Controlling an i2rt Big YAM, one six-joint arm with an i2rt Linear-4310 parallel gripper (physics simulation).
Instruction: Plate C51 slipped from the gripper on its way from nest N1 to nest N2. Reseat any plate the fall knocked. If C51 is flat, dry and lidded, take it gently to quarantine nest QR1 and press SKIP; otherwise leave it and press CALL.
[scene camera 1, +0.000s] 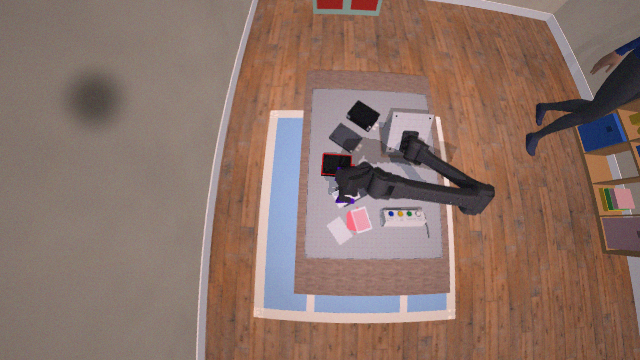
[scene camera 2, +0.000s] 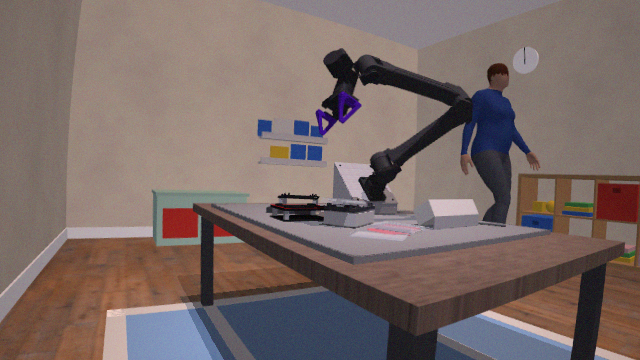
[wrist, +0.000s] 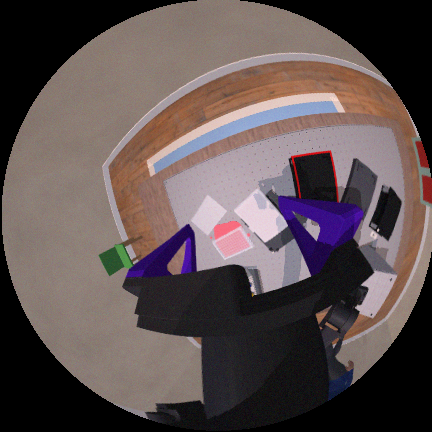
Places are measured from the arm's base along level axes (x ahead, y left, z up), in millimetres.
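Where they show: gripper, between the fingertips: (scene camera 1: 336, 191) (scene camera 2: 330, 128) (wrist: 233, 214); arm's base, origin of its link: (scene camera 1: 408, 141) (scene camera 2: 371, 190) (wrist: 352, 291).
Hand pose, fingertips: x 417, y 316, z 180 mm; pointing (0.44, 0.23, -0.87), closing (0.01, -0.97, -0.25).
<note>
Each offset is from my fingertips to the top centre of the thing. "spot": to the spot under its first point. Level surfaces: height alone.
My gripper (scene camera 1: 341, 187) (scene camera 2: 332, 128) (wrist: 233, 214) is open and empty, high above the mat. A pink plate with a pale rim {dx -155, dy +115, dz -256 mm} (scene camera 1: 361, 220) (wrist: 233, 243) lies on the mat beside a red-pink patch {spot: dx -101, dy +118, dz -269 mm} (scene camera 1: 351, 220) (wrist: 226, 229) and a flat white square {spot: dx -42, dy +178, dz -268 mm} (scene camera 1: 340, 231) (wrist: 208, 214). A white-topped dark unit {dx -64, dy -11, dz -189 mm} (wrist: 260, 215) stands next to them, mostly hidden under the gripper from above. A red-edged black nest {dx -17, dy -185, dz -224 mm} (scene camera 1: 336, 164) (wrist: 316, 175), a dark grey one {dx -72, dy -361, dz -244 mm} (scene camera 1: 345, 137) (wrist: 362, 181) and a black one {dx -181, dy -504, dz -208 mm} (scene camera 1: 363, 115) (wrist: 386, 212) stand farther along. Plate and nest labels are unreadable.
A white button box {dx -376, dy +107, dz -186 mm} (scene camera 1: 403, 222) (scene camera 2: 447, 213) with blue, yellow, green and white buttons stands near the pink plate. A sloped white panel (scene camera 1: 417, 127) (scene camera 2: 350, 180) stands by the arm's base. A person (scene camera 1: 575, 115) (scene camera 2: 495, 125) is beyond the table {dz -283 mm} (scene camera 1: 370, 275) (scene camera 2: 480, 275).
</note>
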